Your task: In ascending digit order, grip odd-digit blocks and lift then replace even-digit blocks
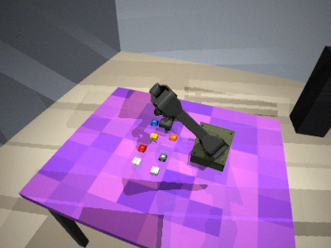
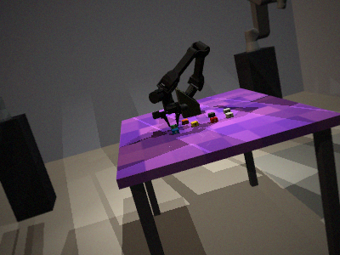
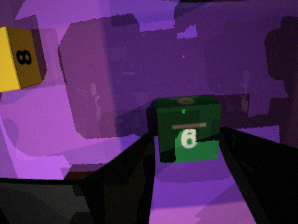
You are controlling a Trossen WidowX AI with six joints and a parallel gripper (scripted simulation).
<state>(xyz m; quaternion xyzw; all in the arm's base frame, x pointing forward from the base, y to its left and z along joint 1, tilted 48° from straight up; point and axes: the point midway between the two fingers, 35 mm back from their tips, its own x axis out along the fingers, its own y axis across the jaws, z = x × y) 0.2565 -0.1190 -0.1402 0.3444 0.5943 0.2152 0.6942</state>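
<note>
My gripper tip is 1 cm short of the green block. The rest, counted from my gripper tip: blue block (9 cm ahead, 2 cm to the right); yellow block (7 cm ahead, 9 cm to the left); orange block (4 cm behind, 7 cm to the left).
</note>
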